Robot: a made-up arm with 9 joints. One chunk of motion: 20 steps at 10 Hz.
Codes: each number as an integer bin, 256 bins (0 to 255) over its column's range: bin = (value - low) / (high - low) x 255, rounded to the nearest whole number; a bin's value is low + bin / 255 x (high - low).
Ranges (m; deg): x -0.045..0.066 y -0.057..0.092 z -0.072..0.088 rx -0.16..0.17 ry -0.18..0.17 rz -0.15..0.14
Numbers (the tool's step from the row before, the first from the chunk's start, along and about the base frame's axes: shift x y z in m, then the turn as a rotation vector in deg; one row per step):
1: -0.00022 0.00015 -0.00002 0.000 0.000 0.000
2: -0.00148 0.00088 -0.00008 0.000 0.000 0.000
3: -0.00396 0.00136 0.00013 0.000 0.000 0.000
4: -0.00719 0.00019 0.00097 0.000 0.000 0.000
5: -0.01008 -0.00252 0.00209 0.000 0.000 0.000
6: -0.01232 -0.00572 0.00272 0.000 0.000 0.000
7: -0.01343 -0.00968 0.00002 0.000 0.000 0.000
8: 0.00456 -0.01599 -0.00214 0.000 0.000 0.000
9: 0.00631 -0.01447 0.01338 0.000 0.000 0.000
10: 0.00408 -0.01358 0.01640 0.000 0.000 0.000
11: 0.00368 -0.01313 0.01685 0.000 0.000 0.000
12: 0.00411 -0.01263 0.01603 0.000 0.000 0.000
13: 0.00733 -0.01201 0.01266 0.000 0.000 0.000
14: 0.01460 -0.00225 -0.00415 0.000 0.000 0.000
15: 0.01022 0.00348 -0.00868 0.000 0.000 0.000
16: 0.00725 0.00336 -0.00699 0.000 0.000 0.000
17: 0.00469 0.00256 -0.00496 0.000 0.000 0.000
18: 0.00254 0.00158 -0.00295 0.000 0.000 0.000
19: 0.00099 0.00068 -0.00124 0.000 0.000 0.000
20: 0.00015 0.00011 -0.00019 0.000 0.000 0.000
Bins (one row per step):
1: 103 98 115 124 131 132
2: 100 99 115 124 131 132
3: 94 100 115 124 131 132
4: 87 98 116 124 131 132
5: 80 93 118 124 131 132
6: 75 88 119 124 131 132
7: 73 81 115 124 131 132
8: 114 70 111 124 131 132
9: 118 73 136 124 131 132
10: 113 74 141 124 131 132
11: 112 75 142 124 131 132
12: 113 76 140 124 131 132
13: 120 77 135 124 131 132
14: 137 94 108 124 131 132
15: 127 104 101 124 131 132
16: 120 103 104 124 131 132
17: 114 102 107 124 131 132
18: 109 100 110 124 131 132
19: 106 99 113 124 131 132
20: 104 98 114 124 131 132

